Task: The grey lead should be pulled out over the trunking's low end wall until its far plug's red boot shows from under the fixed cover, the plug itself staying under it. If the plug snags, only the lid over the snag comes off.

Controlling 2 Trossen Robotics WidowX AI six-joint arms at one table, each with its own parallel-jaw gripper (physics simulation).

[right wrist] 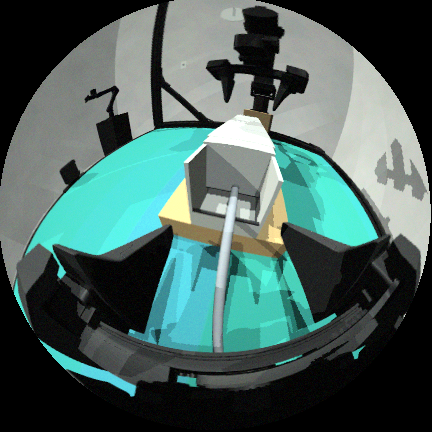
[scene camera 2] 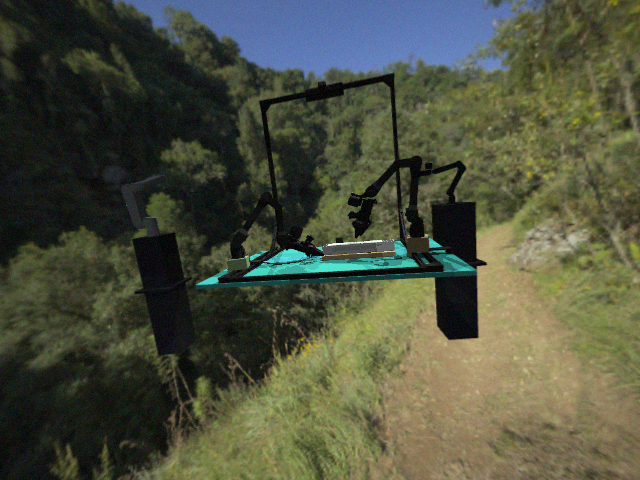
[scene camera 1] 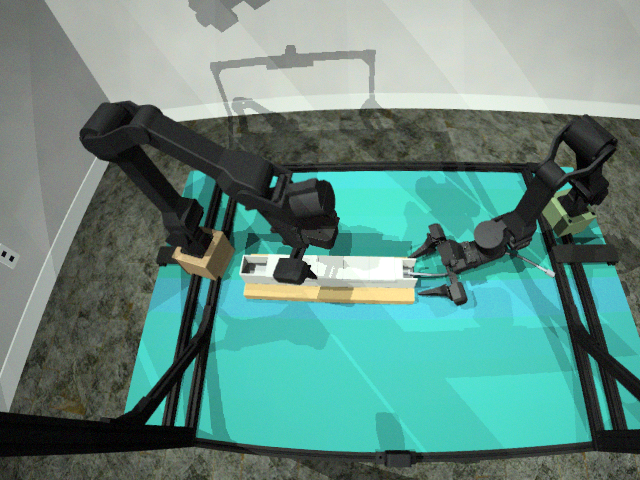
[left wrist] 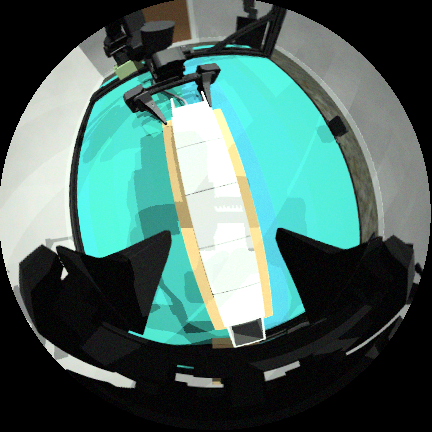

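Seen in the pictures: left gripper, between the fingertips: [right wrist: 248,104] [scene camera 2: 358,236] [scene camera 1: 321,260] [left wrist: 224,235]; right gripper, between the fingertips: [right wrist: 228,229] [scene camera 2: 323,253] [scene camera 1: 412,276]; left arm's base, origin of its link: [right wrist: 259,111] [scene camera 2: 417,236] [scene camera 1: 196,244]; right arm's base, origin of its link: [scene camera 2: 238,257] [scene camera 1: 572,205] [left wrist: 124,61].
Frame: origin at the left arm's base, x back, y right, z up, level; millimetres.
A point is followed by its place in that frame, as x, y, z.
The white trunking [scene camera 1: 361,281] [scene camera 2: 356,248] {-311, -60, -45} [right wrist: 278,182] {-498, -103, -21} has several flat white covers [left wrist: 215,170] {-366, -38, -18} in place. The grey lead [scene camera 1: 434,275] {-550, -98, -66} [right wrist: 226,250] {-525, -91, -54} comes out over the low end wall [right wrist: 212,217] {-506, -73, -57} at its right end in scene camera 1; its pale free end [scene camera 1: 545,269] {-831, -194, -86} lies farther right. No plug or red boot shows; the covers hide most of the channel. My right gripper [scene camera 1: 416,274] {-501, -84, -68} [left wrist: 188,114] {-501, -84, -68} [right wrist: 228,229] {-501, -84, -68} is open, its fingers either side of the lead at that end, holding nothing. My left gripper [left wrist: 224,235] {-305, -33, 14} [right wrist: 248,104] {-305, -33, 14} is open and empty above the trunking's other end part.
A tan wooden base [scene camera 1: 330,294] {-330, 7, -70} [left wrist: 250,200] {-341, 12, -70} runs under the trunking. The left arm's tan mounting block [scene camera 1: 206,258] {-42, 28, 0} and the right arm's green one [scene camera 1: 571,219] {-872, -312, -17} stand at the sides. Black frame rails [scene camera 1: 576,304] {-898, -105, -67} border the teal table [scene camera 1: 392,361] {-501, 112, -94}. The trunking's far end [left wrist: 247,330] {-125, 13, -48} has an open, uncovered stretch.
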